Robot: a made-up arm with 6 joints.
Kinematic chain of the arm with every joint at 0, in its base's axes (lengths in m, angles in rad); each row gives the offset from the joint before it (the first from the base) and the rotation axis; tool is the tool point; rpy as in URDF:
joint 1: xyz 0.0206 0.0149 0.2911 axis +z
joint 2: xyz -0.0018 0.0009 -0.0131 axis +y
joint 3: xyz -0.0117 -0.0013 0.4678 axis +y
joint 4: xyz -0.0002 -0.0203 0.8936 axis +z
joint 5: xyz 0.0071 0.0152 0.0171 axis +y
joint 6: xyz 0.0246 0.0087 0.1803 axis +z
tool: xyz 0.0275 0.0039 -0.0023 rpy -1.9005 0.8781 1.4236
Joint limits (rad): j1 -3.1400..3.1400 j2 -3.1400..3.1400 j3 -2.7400..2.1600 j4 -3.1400..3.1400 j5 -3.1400..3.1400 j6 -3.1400..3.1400
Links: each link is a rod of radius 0.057 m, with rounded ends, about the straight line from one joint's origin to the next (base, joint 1, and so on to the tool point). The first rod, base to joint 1, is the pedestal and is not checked.
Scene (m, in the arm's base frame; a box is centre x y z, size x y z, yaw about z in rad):
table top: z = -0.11
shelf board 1: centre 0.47 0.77 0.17 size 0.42 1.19 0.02 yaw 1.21
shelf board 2: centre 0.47 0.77 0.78 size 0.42 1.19 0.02 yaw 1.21
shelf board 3: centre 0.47 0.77 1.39 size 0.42 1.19 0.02 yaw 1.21
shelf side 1: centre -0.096 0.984 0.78 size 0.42 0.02 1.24 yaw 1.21
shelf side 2: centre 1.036 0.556 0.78 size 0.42 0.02 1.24 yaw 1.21
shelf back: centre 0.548 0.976 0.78 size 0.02 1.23 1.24 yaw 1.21
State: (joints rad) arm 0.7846 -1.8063 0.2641 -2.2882 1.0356 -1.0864
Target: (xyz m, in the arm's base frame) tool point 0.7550 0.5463 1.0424
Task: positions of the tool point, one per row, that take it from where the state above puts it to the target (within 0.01 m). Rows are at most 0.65 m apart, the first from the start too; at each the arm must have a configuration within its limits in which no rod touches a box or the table.
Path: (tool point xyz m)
1: -0.8333 -1.0716 0.6652
2: -0.6167 -0.8622 1.1785
3: -0.2728 -0.5183 1.5061
4: 0.1243 -0.1136 1.5874
5: 0.4916 0.2675 1.4165
6: 0.7550 0.5463 1.0425

